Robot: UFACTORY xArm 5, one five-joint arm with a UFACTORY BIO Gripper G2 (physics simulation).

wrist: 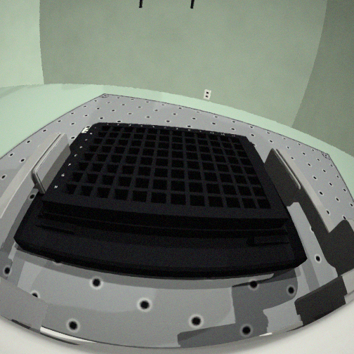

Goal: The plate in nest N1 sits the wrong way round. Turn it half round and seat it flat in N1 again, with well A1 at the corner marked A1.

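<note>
A black many-welled plate (pixel 167 167) lies in the middle of the wrist view, in a black nest (pixel 160 260) whose wide front shows below it. The plate looks about level; dark shading hides whether its rim is fully down. Small white letters run down the plate's left edge and small marks along its far edge. A white corner label (pixel 85 130) shows at the far left corner, too small to read surely. My gripper (pixel 169 167) is open, one finger pad beyond the plate's left side and the other beyond its right side, with nothing held.
A grey board with holes (pixel 144 320) lies under and around the nest, with shadows at the lower right. Behind it are a pale green surface and a green wall (pixel 175 55) with a small white socket (pixel 207 94). Two dark thin tips show at the top edge.
</note>
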